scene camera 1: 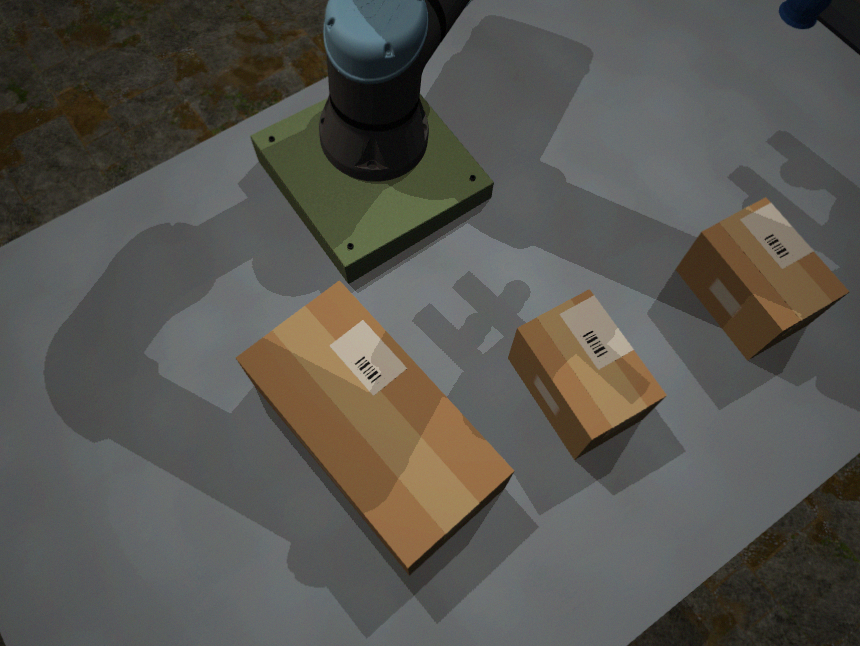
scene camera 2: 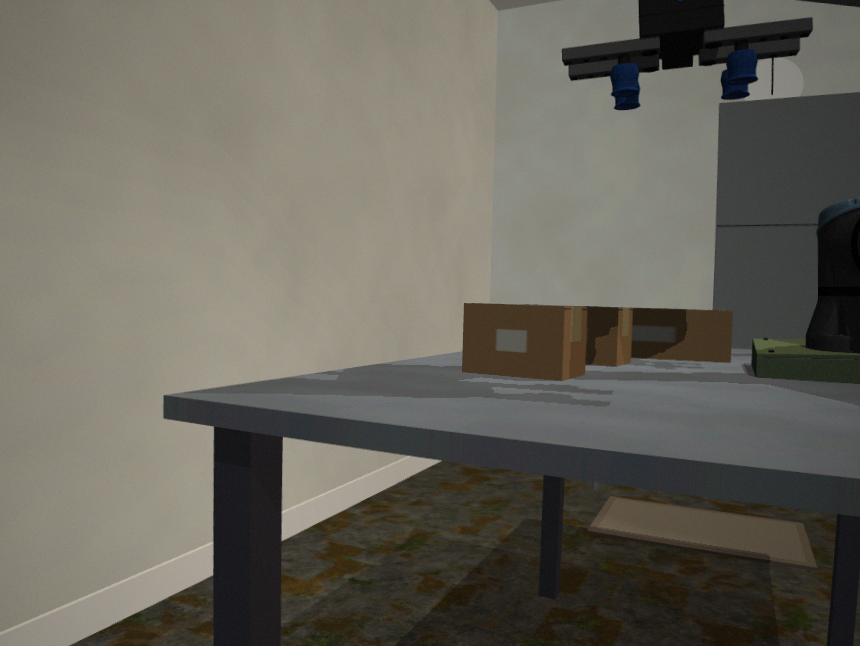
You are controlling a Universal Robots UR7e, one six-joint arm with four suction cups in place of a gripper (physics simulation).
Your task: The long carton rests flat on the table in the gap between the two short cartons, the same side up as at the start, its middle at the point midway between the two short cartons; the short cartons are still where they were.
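Frame: origin at the arm's base, x ahead, y left, z up, level; metres.
Where they show: end effector, tool point: (scene camera 2: 681,94); arm's base, origin of the base link: (scene camera 1: 374,135) (scene camera 2: 858,347).
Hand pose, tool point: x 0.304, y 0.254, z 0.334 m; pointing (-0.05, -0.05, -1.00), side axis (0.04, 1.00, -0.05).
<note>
Each offset is from my tool point to the top centre of the thing. Level surfaces: height alone.
The long carton @[0.003 m ahead, 0.535 m right, 0.281 m down] (scene camera 1: 347,431) (scene camera 2: 710,335) lies flat at the left in scene camera 1, its white barcode label up, beside the first short carton and outside the gap between the short cartons. The first short carton @[0.133 m ahead, 0.312 m right, 0.281 m down] (scene camera 1: 590,372) (scene camera 2: 602,336) stands in the middle, label up. The second short carton @[0.203 m ahead, 0.053 m right, 0.281 m down] (scene camera 1: 771,267) (scene camera 2: 514,340) stands at the right, label up. A strip of table separates the two. My gripper (scene camera 2: 681,84) hangs high above the table with its blue suction cups empty, touching no carton. One blue cup (scene camera 1: 800,13) shows at the top right of scene camera 1.
The green base plate (scene camera 1: 312,170) (scene camera 2: 785,365) with my arm's base stands close to the long carton's back end. The table @[0.382 m down] (scene camera 1: 173,591) (scene camera 2: 695,424) ends at the lower right in scene camera 1. A tall grey cabinet (scene camera 2: 771,166) stands behind. Arm shadows cross the table.
</note>
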